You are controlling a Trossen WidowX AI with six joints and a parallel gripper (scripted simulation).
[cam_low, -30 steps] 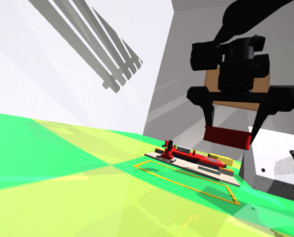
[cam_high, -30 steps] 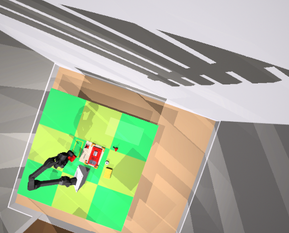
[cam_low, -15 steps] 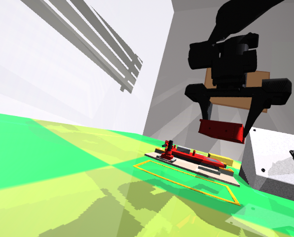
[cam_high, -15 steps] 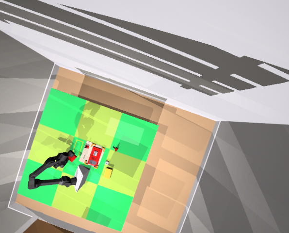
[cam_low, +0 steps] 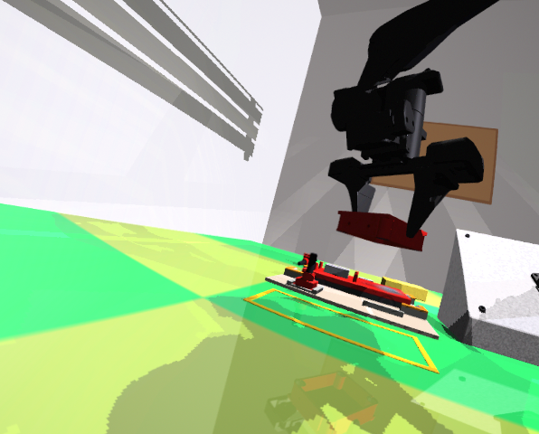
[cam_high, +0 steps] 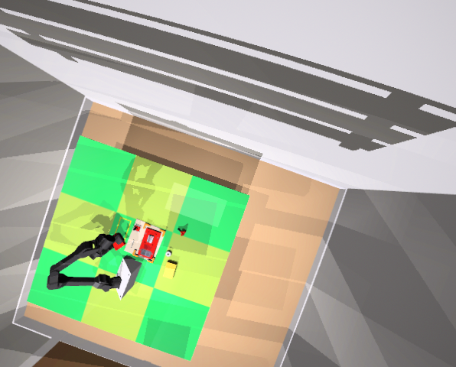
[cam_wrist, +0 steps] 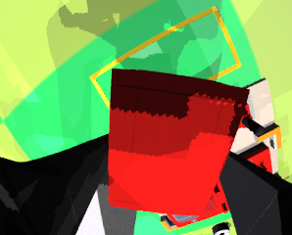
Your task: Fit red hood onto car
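Right now my gripper tip is 160 mm to the left of the jig, 100 mm above it and 10 mm short of it. The rest, counted from my gripper tip: red hood: 10 mm above; then small white wheel: 330 mm to the right, 100 mm below, 40 mm behind.
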